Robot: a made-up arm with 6 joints.
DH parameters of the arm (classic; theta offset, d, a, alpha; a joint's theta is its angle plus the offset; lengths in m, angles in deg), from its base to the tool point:
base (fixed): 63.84 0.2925 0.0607 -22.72
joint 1: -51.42 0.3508 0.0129 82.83
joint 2: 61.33 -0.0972 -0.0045 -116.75
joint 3: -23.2 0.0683 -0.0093 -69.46
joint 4: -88.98 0.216 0.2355 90
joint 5: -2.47 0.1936 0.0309 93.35
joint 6: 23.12 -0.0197 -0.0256 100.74
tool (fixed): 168.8 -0.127 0 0
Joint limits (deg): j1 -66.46..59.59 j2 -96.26..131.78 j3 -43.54..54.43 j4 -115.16..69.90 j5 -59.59..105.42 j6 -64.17..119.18
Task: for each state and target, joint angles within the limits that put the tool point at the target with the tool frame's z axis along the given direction. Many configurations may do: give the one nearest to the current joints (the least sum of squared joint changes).
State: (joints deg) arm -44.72 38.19 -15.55 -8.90 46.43 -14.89
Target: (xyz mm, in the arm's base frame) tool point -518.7 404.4 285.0 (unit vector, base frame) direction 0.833 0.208 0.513
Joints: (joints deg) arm -7.31 12.31 27.61 19.67 16.61 -58.64
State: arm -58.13 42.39 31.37 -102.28 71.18 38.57
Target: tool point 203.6 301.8 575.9 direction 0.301 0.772 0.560
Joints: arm -28.68 12.33 -12.41 -115.16 88.19 76.64
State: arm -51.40 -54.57 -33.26 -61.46 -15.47 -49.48
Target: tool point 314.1 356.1 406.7 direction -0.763 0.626 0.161
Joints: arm -31.14 4.40 -6.81 -79.97 -11.80 -31.09
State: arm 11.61 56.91 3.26 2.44 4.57 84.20
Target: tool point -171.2 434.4 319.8 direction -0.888 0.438 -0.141
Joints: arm -11.84 34.90 -0.08 8.96 18.68 53.04
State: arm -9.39 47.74 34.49 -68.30 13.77 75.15
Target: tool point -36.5 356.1 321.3 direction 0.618 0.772 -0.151
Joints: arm 26.32 56.09 33.41 -90.27 35.71 115.34
